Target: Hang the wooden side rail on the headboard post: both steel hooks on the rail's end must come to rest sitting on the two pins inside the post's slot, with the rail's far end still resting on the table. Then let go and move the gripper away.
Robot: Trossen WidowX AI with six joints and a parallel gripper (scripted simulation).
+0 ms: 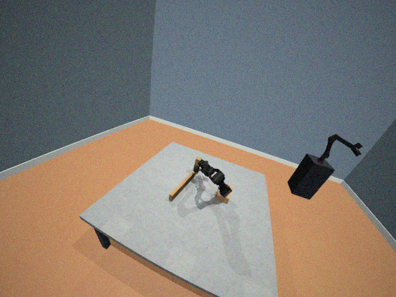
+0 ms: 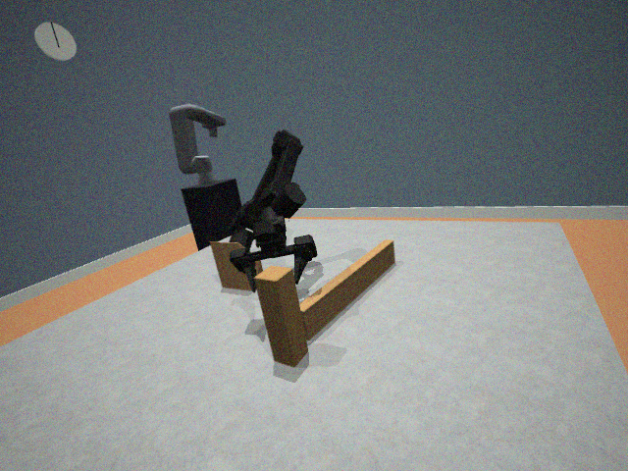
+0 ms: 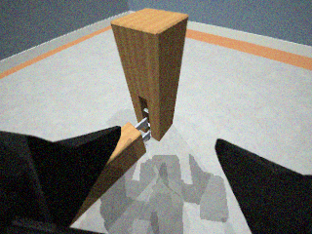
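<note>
My gripper tip is now 6 cm short of the headboard post, 6 cm to the left of it and 3 cm above it.
</note>
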